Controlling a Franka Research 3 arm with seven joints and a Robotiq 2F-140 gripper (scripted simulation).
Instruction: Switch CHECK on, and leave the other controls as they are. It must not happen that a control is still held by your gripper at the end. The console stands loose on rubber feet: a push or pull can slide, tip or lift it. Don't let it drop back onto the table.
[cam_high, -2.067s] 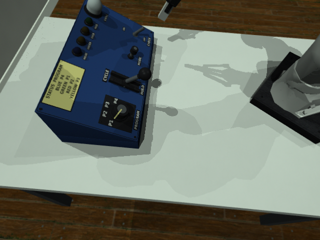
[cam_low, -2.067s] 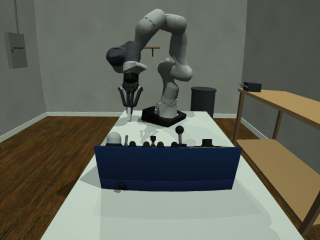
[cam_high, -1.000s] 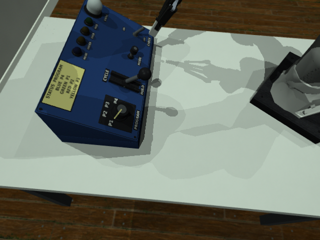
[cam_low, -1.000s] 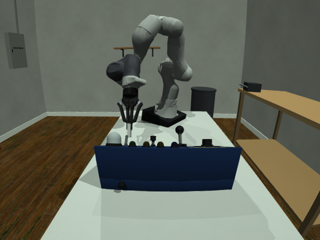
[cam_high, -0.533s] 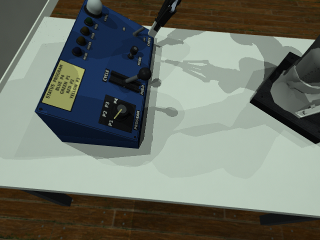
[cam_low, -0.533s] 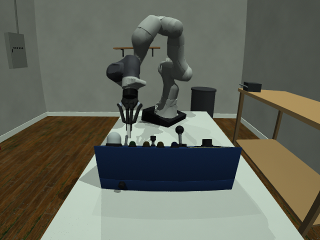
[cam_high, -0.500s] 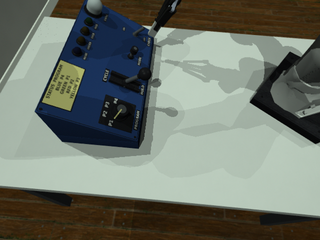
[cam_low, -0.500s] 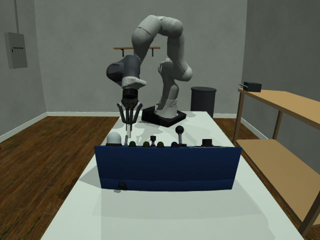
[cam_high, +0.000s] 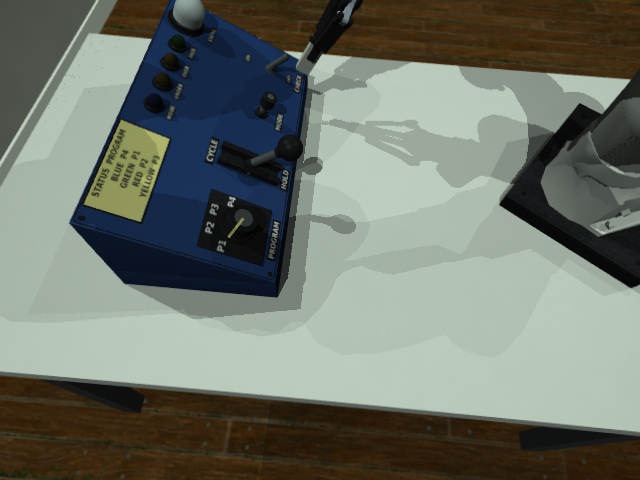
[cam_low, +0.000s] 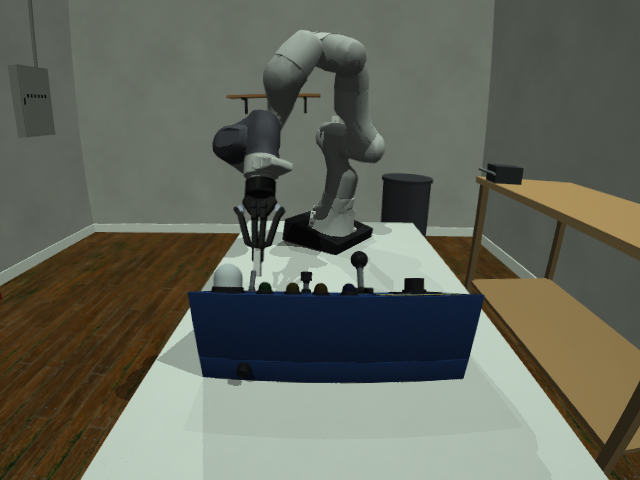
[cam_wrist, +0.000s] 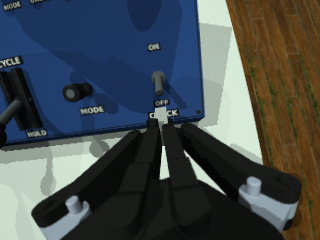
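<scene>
The check toggle lies 60 mm ahead of my hand, 10 mm to the right of it and 20 mm below it. Round my hand: blue console (130 mm ahead, 170 mm to the left, 40 mm below); hold lever (80 mm ahead, 230 mm to the left, 10 mm below); mode knob (80 mm ahead, 110 mm to the left, 10 mm below).
</scene>
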